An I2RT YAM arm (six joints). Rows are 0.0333 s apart.
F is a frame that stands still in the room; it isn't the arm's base.
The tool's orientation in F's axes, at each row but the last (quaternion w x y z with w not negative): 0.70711, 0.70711, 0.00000, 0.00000; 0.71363, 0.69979, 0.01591, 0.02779; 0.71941, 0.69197, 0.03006, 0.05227; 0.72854, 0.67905, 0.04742, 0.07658; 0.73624, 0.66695, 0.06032, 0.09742; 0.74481, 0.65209, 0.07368, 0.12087; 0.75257, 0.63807, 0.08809, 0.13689
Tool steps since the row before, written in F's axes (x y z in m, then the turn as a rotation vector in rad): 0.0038, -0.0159, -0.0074, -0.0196, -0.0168, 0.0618; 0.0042, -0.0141, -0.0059, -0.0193, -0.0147, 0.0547; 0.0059, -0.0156, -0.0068, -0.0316, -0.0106, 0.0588; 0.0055, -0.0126, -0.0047, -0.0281, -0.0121, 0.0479; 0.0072, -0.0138, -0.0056, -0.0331, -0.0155, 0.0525; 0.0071, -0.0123, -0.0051, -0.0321, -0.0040, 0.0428; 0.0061, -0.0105, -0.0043, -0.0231, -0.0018, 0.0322
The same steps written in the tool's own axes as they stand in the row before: 0.0038, -0.0074, 0.0159, -0.0196, 0.0618, 0.0168; 0.0032, -0.0062, 0.0142, -0.0193, 0.0547, 0.0146; 0.0038, -0.0076, 0.0159, -0.0309, 0.0594, 0.0093; 0.0030, -0.0058, 0.0130, -0.0281, 0.0483, 0.0105; 0.0037, -0.0073, 0.0144, -0.0335, 0.0528, 0.0132; 0.0032, -0.0071, 0.0129, -0.0299, 0.0446, 0.0012; 0.0023, -0.0064, 0.0110, -0.0211, 0.0336, 0.0001
